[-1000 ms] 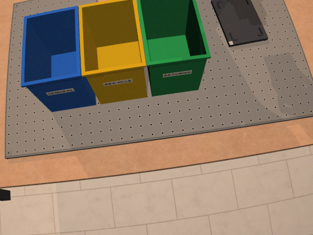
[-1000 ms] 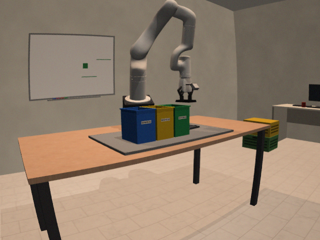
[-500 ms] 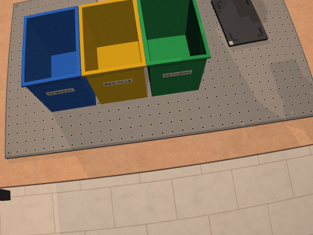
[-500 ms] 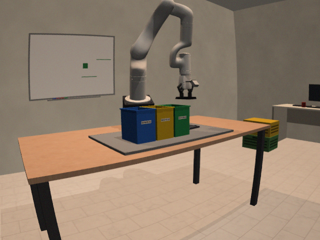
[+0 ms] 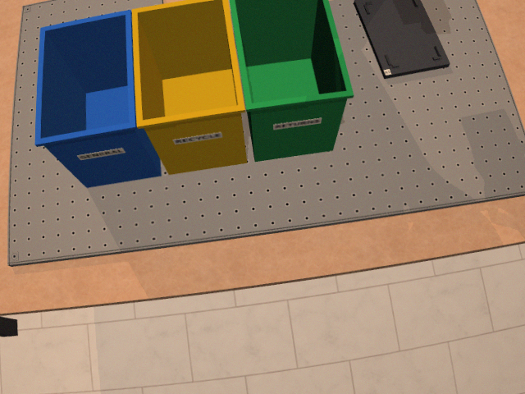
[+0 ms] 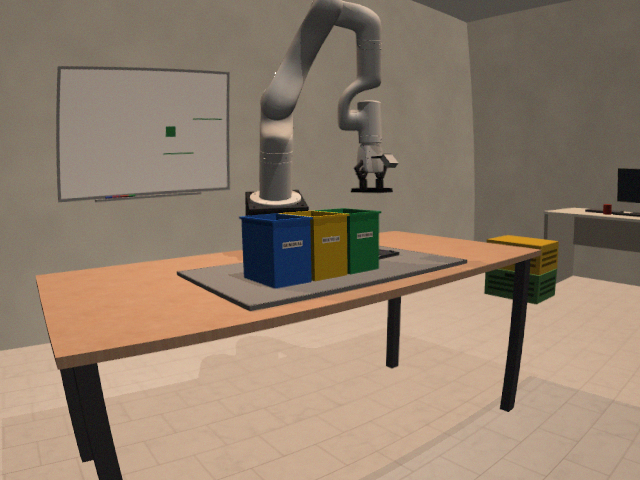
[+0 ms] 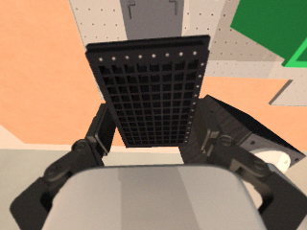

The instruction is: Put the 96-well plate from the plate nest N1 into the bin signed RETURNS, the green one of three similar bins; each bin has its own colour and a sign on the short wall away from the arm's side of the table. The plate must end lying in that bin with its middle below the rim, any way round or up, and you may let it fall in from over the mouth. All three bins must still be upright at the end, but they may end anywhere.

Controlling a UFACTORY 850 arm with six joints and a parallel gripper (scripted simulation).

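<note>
The black 96-well plate lies 10 mm below my hand. From my hand the other things lie so: yellow recycle bin: 330 mm to the right, 170 mm ahead, 160 mm below; then dark plate nest N1: 240 mm below; then green returns bin: 200 mm to the right, 160 mm below, 150 mm ahead.
</note>
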